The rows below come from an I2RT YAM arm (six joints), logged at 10 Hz.
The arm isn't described. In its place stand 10 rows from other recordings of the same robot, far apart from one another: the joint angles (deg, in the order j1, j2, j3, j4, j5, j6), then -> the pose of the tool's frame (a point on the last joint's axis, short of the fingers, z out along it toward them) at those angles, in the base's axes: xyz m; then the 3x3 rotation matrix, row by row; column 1 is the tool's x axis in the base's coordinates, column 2 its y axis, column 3 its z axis.
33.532, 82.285, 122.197, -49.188, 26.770, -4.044 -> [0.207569 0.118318 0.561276], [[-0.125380 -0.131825 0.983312], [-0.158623 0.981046 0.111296], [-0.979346 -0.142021 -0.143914]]
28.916, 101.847, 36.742, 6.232, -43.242, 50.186 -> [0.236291 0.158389 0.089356], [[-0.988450 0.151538 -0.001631], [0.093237 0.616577 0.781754], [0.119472 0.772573 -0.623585]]
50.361, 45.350, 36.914, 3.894, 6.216, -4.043 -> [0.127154 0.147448 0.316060], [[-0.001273 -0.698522 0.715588], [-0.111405 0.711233 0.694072], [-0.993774 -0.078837 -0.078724]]
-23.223, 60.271, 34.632, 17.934, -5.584, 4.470 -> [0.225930 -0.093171 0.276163], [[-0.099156 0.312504 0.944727], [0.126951 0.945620 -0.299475], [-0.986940 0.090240 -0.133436]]
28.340, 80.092, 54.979, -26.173, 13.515, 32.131 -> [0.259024 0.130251 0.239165], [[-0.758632 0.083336 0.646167], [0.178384 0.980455 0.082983], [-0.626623 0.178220 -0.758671]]
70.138, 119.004, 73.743, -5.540, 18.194, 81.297 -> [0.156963 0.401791 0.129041], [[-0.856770 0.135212 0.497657], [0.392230 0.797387 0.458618], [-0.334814 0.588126 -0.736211]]
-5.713, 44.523, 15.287, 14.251, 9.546, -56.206 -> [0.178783 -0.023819 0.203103], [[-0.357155 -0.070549 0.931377], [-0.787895 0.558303 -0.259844], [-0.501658 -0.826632 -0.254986]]
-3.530, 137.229, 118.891, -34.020, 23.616, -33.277 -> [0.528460 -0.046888 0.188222], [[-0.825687 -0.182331 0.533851], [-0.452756 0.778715 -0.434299], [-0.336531 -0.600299 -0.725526]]
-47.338, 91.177, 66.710, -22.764, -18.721, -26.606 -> [0.243159 -0.246998 0.251512], [[-0.690563 0.267856 0.671846], [0.123448 0.958917 -0.255420], [-0.712660 -0.093446 -0.695258]]
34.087, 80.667, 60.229, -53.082, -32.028, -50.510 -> [0.202486 0.159823 0.244776], [[-0.042202 -0.994287 -0.098046], [-0.818560 -0.021859 0.574005], [-0.572869 0.104481 -0.812961]]
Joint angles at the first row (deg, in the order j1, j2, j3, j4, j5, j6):
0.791, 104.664, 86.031, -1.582, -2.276, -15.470
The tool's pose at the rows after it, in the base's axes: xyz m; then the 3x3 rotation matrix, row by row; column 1 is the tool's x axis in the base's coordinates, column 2 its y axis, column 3 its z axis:
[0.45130 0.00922 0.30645], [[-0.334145 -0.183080 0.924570], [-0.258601 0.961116 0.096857], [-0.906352 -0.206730 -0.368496]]
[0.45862 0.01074 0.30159], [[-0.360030 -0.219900 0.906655], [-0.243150 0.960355 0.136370], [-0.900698 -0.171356 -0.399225]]
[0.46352 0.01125 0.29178], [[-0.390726 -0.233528 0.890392], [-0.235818 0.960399 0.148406], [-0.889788 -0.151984 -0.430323]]
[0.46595 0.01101 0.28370], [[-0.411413 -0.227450 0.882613], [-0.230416 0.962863 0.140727], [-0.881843 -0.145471 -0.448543]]
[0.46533 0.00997 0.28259], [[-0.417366 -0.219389 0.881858], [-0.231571 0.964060 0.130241], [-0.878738 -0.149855 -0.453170]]
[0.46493 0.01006 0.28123], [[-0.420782 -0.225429 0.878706], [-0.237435 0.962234 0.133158], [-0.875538 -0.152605 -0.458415]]
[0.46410 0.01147 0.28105], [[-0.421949 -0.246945 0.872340], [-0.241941 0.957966 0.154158], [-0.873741 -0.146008 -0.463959]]
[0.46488 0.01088 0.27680], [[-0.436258 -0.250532 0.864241], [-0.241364 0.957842 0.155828], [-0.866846 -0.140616 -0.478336]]
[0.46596 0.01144 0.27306], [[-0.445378 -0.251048 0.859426], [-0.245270 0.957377 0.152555], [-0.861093 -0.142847 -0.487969]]
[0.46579 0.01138 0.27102], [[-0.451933 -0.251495 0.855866], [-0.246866 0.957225 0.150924], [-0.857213 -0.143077 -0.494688]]
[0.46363 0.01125 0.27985], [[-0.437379 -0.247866 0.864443], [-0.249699 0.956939 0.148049], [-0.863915 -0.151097 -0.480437]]
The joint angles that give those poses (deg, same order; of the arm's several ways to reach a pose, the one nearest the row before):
0.790, 107.214, 89.192, -3.682, -4.824, -14.766
0.791, 109.238, 91.570, -6.056, -7.114, -13.887
0.792, 110.823, 92.283, -7.205, -7.822, -13.448
0.791, 111.706, 92.111, -7.295, -7.385, -13.097
0.704, 111.621, 91.847, -7.383, -6.857, -13.183
0.703, 111.622, 91.672, -7.559, -7.029, -13.534
0.791, 111.536, 91.671, -8.087, -8.169, -13.799
0.704, 111.971, 91.671, -8.612, -8.349, -13.799
0.791, 112.411, 91.669, -8.787, -8.087, -13.975
0.791, 112.501, 91.496, -8.965, -7.996, -14.062
0.791, 111.626, 91.930, -9.314, -7.822, -14.236

